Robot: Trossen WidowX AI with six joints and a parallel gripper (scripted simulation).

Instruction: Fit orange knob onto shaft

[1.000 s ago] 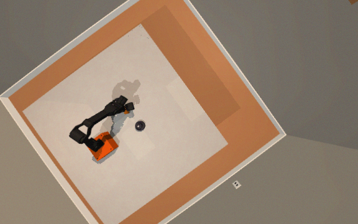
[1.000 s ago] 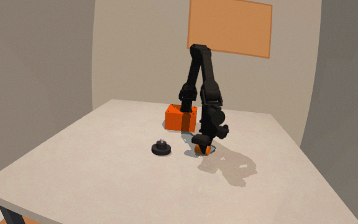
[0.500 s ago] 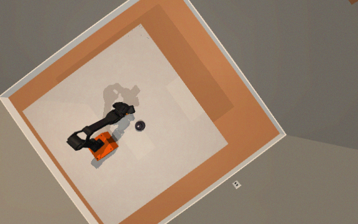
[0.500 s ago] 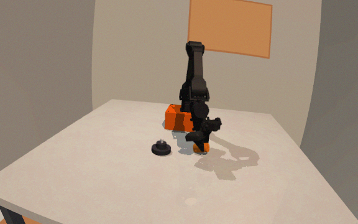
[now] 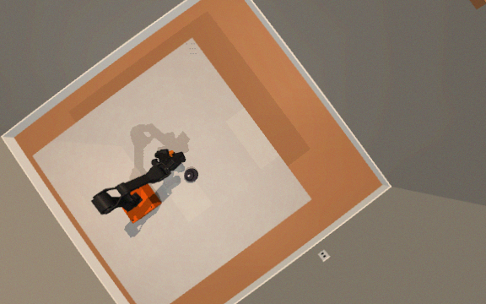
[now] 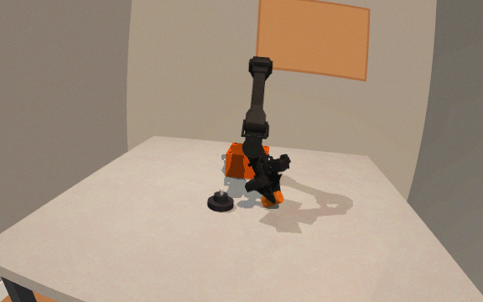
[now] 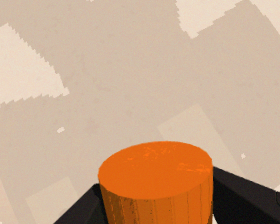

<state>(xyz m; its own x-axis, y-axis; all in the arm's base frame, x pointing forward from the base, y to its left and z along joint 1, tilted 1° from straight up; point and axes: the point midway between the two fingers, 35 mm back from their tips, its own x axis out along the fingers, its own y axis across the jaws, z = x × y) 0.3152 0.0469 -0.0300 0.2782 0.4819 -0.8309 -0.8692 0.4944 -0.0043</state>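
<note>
Now: the orange knob 1 cm to the right of my gripper tip and 1 cm above it. The rest, counted from my gripper tip: round dark pedestal: 18 cm to the right, 1 cm behind.
</note>
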